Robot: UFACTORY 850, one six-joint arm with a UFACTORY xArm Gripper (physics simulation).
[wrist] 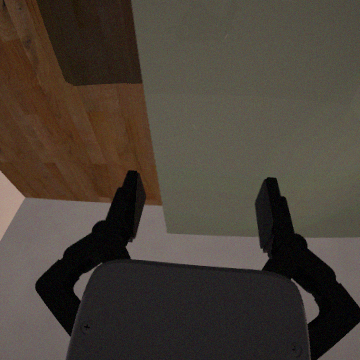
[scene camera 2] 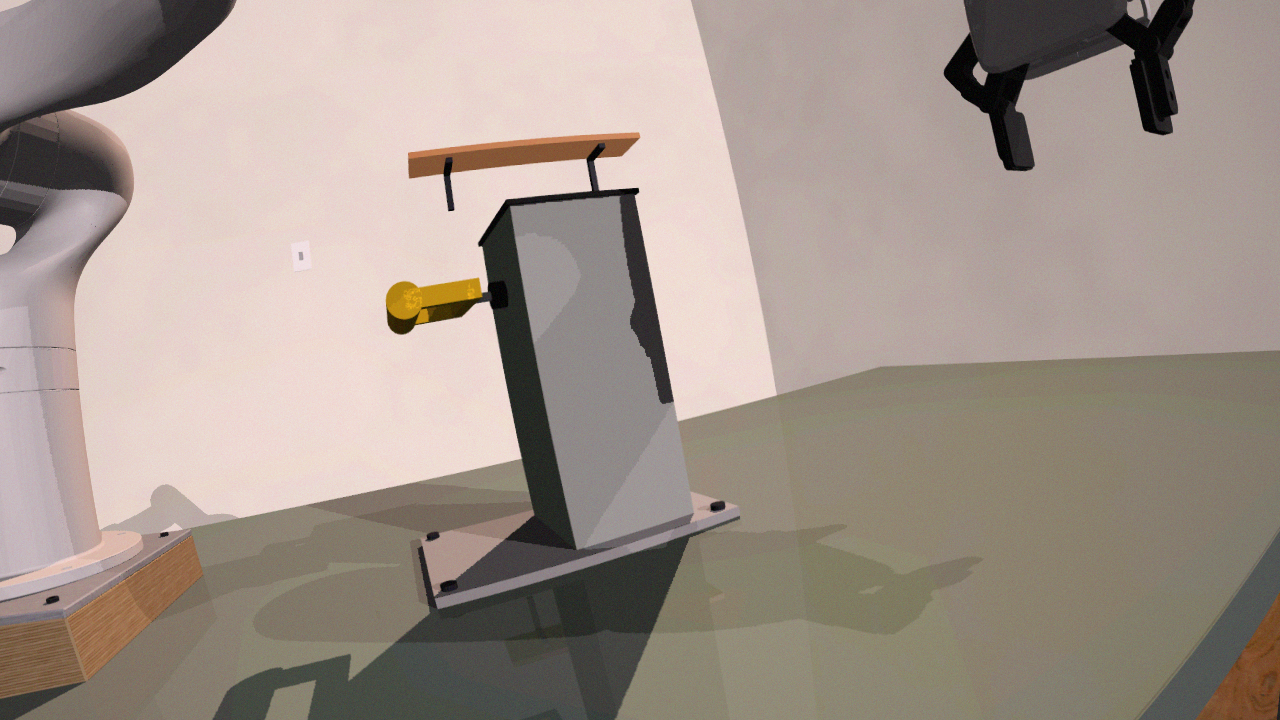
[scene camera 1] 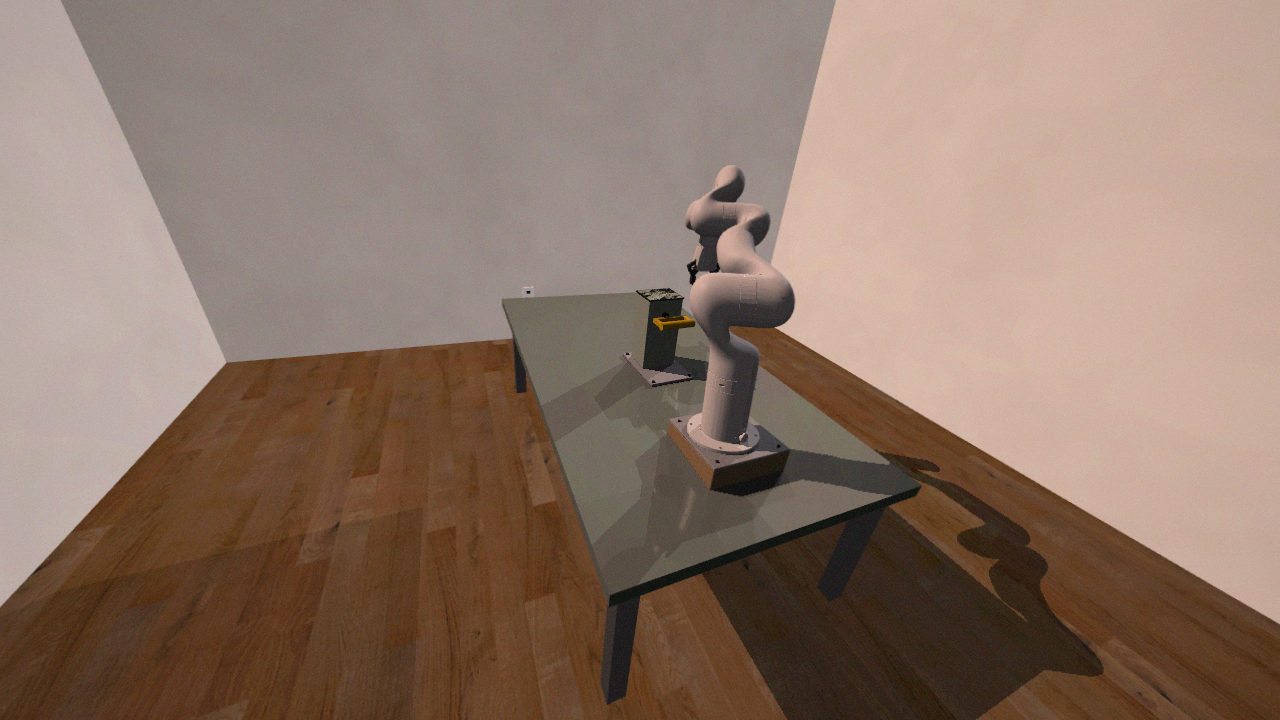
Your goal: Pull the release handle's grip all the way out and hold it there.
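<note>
The release handle's yellow grip [scene camera 1: 673, 322] [scene camera 2: 440, 298] sticks out sideways from the upper part of a grey upright post [scene camera 1: 660, 344] [scene camera 2: 597, 358], on the side facing the arm's base. A short dark rod joins the grip to a black collar on the post. My gripper [scene camera 2: 1087, 150] [wrist: 199, 185] is open and empty, with its fingers wide apart. It hangs above the table, higher than the grip and on the far side of the post from it, well apart from both. The handle does not show in the wrist view.
The post stands on a pale base plate [scene camera 1: 671, 379] [scene camera 2: 483, 586] bolted to the green-grey table [scene camera 1: 572, 394] [scene camera 2: 984, 465] [wrist: 240, 125]. An orange-brown board [scene camera 2: 528, 154] on dark brackets shows above the post. The arm's base block [scene camera 1: 751, 467] [scene camera 2: 134, 617] is on the handle's side.
</note>
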